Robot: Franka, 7 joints.
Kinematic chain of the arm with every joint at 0, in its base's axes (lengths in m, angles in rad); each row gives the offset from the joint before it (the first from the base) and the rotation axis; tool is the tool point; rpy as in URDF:
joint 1: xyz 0 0 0.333 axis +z
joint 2: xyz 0 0 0 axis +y
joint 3: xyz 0 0 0.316 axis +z
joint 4: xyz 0.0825 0 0 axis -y
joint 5: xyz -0.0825 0 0.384 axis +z
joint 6: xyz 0 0 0 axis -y
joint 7: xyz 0.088 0 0 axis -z
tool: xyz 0 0 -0.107 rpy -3.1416 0 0
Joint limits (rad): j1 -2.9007..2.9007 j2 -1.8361..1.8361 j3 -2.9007..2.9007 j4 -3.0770..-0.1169 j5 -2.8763..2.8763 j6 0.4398..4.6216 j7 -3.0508..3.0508
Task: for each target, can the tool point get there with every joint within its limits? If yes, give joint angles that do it. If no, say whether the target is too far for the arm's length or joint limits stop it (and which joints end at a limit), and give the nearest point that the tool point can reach.
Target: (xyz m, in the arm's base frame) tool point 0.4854 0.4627 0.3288
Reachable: yes | joints -1.3810 -1.5236 1.4827 -1.4982 0.7838 1.6435 1.2522
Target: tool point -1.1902 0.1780 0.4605
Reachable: no: too far | nearest point -0.8437 0.1262 0.4234 | short by 0.352 m
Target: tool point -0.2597 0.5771 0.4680
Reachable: yes | joints -2.1155 -1.3566 -1.6927 -1.4907 -1.9945 3.6722 1.8370
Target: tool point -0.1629 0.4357 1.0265
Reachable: yes | joints -2.1489 -0.5857 -1.2602 -0.8044 -1.7754 2.6887 -1.3374
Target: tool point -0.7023 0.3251 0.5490
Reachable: yes | joints 2.1071 1.2249 1.4520 -0.8236 0.5703 1.9088 1.2914
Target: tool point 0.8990 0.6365 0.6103
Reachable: no: too far | nearest point 0.6790 0.4807 0.5424 | short by 0.278 m
